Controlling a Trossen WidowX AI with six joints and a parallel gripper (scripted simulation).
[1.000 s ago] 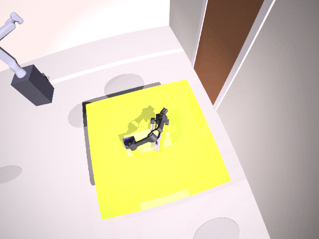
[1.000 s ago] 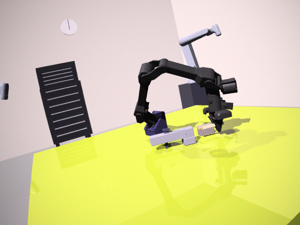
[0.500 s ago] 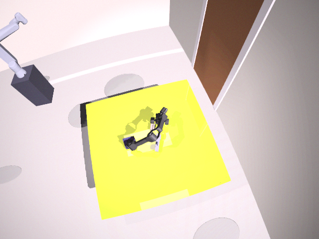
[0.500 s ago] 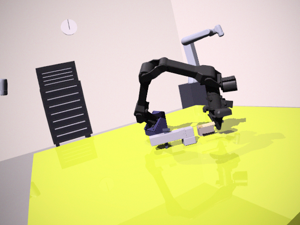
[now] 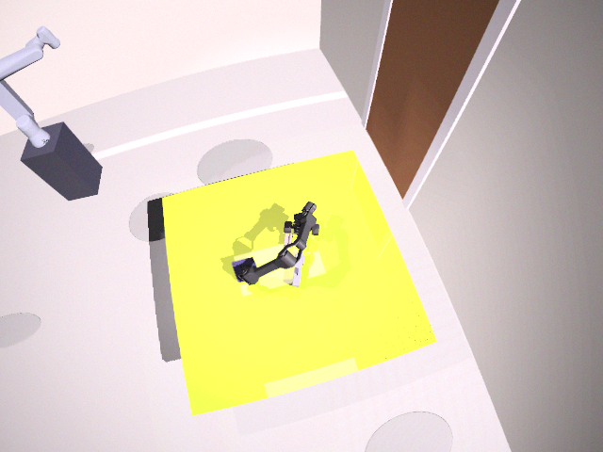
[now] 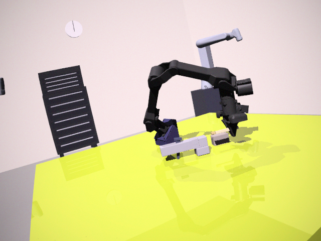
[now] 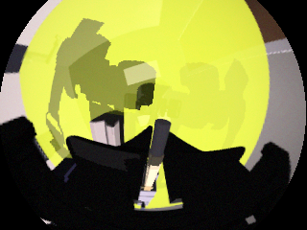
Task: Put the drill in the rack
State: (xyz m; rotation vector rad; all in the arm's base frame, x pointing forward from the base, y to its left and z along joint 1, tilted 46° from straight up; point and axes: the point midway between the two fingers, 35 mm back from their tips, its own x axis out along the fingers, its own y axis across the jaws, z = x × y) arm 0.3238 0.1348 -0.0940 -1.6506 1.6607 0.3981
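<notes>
Now: gripper tip 80 mm past the dark rack, 20 mm above it and 10 mm to the left of it. Round my gripper tip: pale grey block: 190 mm to the right, 60 mm behind; dark key: 220 mm to the right, 70 mm behind, 20 mm above.
</notes>
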